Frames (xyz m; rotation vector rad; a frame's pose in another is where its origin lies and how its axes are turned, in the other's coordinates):
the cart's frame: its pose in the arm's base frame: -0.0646 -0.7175 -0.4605 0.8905 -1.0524 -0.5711
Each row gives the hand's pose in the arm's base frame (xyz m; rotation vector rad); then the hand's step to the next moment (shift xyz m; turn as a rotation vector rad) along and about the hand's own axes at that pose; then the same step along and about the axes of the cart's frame.
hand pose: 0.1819 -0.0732 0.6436 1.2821 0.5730 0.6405
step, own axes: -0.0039 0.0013 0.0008 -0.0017 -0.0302 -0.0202
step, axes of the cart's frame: 0.0022 -0.0003 0.0035 -0.0273 -0.0241 0.0012
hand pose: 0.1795 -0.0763 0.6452 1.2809 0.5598 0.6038
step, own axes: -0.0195 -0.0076 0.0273 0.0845 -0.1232 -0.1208
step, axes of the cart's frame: 0.0278 -0.0192 0.0066 -0.1703 -0.0603 -0.0653
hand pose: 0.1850 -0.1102 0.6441 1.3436 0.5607 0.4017
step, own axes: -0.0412 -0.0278 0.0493 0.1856 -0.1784 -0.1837
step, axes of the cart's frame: 0.0430 -0.0492 0.0251 -0.2666 -0.0731 -0.1536
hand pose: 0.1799 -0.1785 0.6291 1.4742 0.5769 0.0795
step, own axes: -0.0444 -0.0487 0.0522 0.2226 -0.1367 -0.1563
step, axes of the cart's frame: 0.0258 -0.0655 0.0460 -0.2264 -0.0532 -0.1965
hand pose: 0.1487 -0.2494 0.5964 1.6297 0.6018 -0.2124
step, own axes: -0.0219 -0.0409 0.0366 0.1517 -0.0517 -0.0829
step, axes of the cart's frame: 0.0023 -0.0471 0.0356 -0.1093 -0.0224 -0.1418
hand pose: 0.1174 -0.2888 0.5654 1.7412 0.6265 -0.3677
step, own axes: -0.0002 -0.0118 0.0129 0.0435 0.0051 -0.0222
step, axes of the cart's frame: -0.0006 -0.0162 0.0065 -0.0152 0.0039 -0.0465
